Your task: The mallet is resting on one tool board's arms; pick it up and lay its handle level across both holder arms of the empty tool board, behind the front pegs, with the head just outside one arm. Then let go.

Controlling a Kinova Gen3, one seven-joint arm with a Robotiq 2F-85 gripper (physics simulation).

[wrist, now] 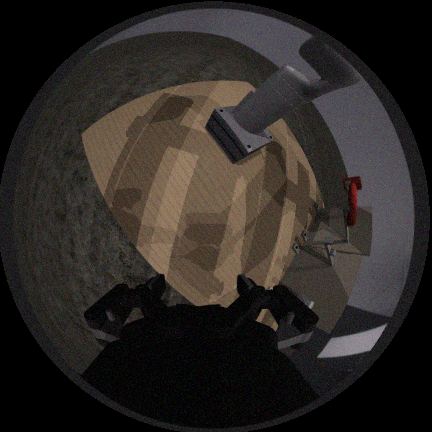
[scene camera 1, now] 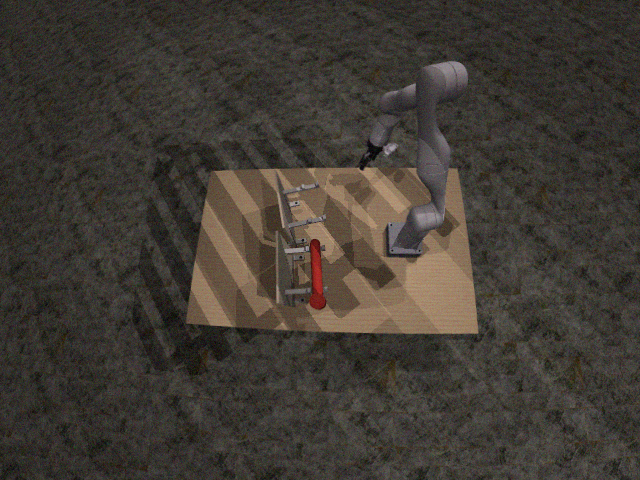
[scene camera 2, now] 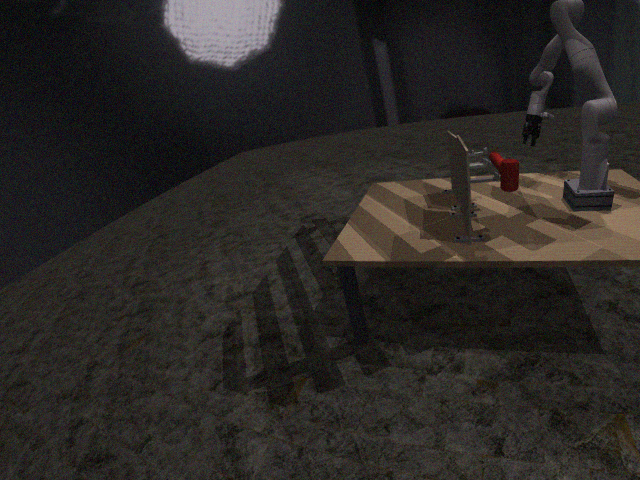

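Pixels of known places: gripper, fingertip midpoint: [wrist: 200, 282] [scene camera 1: 366, 164] [scene camera 2: 528, 145]; arm's base, origin of the base link: [wrist: 247, 120] [scene camera 1: 407, 238] [scene camera 2: 591, 185].
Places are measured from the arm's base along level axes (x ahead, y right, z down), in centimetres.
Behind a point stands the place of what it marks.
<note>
The red mallet [scene camera 1: 316, 268] @(x 41.0, y -10.9, z -17.9 cm) [scene camera 2: 509, 175] @(x 42.9, y -25.5, z -16.7 cm) [wrist: 353, 200] @(x 39.2, y -8.4, z -16.8 cm) lies with its handle across both arms of the nearer tool board [scene camera 1: 280, 273] @(x 53.8, y -11.7, z -21.7 cm) [scene camera 2: 459, 180] [wrist: 361, 232] @(x 53.4, y -6.1, z -19.9 cm). Its head is just outside that board's near arm. The empty tool board [scene camera 1: 283, 206] @(x 51.5, y 17.0, z -15.8 cm) [wrist: 320, 287] @(x 51.7, y 19.4, z -9.8 cm) stands beside it, farther back in the first scene view, turned at a slight angle. Its far arm [scene camera 1: 301, 189] @(x 43.8, y 26.4, z -10.6 cm) and near arm [scene camera 1: 307, 222] @(x 42.9, y 10.4, z -10.7 cm) carry nothing. My gripper [scene camera 1: 362, 167] @(x 12.9, y 35.1, z -9.1 cm) [scene camera 2: 529, 143] @(x 12.9, y 35.1, z -9.1 cm) [wrist: 200, 282] @(x 12.9, y 35.1, z -9.1 cm) is open and empty. It hangs high above the back part of the table, well apart from the mallet and both boards.
The wooden table [scene camera 1: 434, 304] @(x -8.1, y -30.0, z 8.1 cm) [scene camera 2: 361, 253] @(x 94.1, y -21.6, z 8.1 cm) [wrist: 100, 150] @(x -23.1, y 33.8, z 8.1 cm) carries both boards and the robot's base [scene camera 1: 397, 248] @(x 5.3, y -3.6, z 0.3 cm) [scene camera 2: 589, 200] @(x 3.7, y -6.1, z 3.6 cm) [wrist: 227, 140] @(x 1.2, y 8.2, z 3.7 cm), to the right of the boards in the scene views. The boards' arms stick out toward the base side. Dark shadow stripes cross the table.
</note>
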